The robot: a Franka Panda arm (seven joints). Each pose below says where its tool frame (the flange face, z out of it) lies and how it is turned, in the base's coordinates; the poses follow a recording.
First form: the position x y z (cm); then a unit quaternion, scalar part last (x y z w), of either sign.
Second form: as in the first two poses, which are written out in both.
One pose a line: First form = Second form
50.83 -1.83 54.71 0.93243 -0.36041 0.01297 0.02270 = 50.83 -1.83 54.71 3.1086 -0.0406 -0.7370
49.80 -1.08 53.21 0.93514 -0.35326 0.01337 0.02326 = 49.80 -1.08 53.21 3.1075 -0.0415 -0.7217
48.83 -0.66 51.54 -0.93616 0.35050 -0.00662 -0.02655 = 48.83 -0.66 51.54 3.0965 -0.0310 -0.7158
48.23 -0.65 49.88 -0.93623 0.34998 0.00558 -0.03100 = 48.23 -0.65 49.88 3.0796 -0.0113 -0.7151
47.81 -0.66 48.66 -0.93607 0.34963 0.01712 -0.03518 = 47.81 -0.66 48.66 3.0637 0.0075 -0.7152
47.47 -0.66 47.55 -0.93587 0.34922 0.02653 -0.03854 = 47.47 -0.66 47.55 3.0508 0.0227 -0.7153
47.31 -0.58 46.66 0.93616 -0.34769 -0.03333 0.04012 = 47.31 -0.58 46.66 3.0431 0.0345 -0.7129
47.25 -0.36 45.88 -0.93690 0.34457 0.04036 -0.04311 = 47.25 -0.36 45.88 3.0327 0.0459 -0.7074
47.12 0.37 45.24 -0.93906 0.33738 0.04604 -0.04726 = 47.12 0.37 45.24 3.0213 0.0546 -0.6931
